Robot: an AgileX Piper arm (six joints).
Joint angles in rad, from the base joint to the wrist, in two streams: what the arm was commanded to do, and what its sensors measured. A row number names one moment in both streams.
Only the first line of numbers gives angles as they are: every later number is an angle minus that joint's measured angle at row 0.
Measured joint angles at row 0: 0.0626 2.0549 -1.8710 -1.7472 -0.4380 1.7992
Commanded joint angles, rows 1 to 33: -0.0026 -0.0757 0.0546 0.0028 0.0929 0.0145; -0.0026 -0.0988 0.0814 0.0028 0.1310 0.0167; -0.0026 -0.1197 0.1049 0.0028 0.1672 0.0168; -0.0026 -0.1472 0.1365 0.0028 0.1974 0.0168; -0.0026 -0.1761 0.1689 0.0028 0.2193 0.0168; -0.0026 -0.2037 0.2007 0.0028 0.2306 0.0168; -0.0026 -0.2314 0.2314 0.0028 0.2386 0.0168; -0.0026 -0.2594 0.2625 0.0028 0.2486 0.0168; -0.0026 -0.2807 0.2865 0.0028 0.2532 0.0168; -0.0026 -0.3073 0.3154 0.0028 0.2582 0.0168; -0.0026 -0.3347 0.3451 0.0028 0.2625 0.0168; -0.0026 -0.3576 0.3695 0.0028 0.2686 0.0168; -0.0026 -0.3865 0.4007 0.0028 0.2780 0.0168; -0.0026 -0.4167 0.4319 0.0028 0.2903 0.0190; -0.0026 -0.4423 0.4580 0.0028 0.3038 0.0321; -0.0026 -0.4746 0.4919 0.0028 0.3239 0.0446; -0.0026 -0.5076 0.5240 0.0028 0.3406 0.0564; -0.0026 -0.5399 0.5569 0.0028 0.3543 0.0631; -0.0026 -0.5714 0.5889 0.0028 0.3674 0.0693; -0.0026 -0.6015 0.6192 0.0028 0.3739 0.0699; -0.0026 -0.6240 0.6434 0.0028 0.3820 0.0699; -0.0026 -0.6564 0.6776 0.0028 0.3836 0.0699; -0.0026 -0.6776 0.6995 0.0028 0.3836 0.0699; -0.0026 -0.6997 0.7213 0.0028 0.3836 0.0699; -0.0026 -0.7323 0.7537 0.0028 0.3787 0.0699; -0.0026 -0.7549 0.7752 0.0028 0.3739 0.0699; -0.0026 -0.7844 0.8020 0.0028 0.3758 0.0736; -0.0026 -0.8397 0.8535 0.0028 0.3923 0.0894; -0.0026 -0.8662 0.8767 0.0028 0.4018 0.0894; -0.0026 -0.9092 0.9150 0.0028 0.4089 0.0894; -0.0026 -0.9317 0.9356 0.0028 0.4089 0.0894; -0.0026 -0.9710 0.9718 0.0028 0.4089 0.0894; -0.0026 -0.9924 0.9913 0.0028 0.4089 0.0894
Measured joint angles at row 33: 0.0018 -0.9166 0.9252 0.0037 0.3949 0.0864
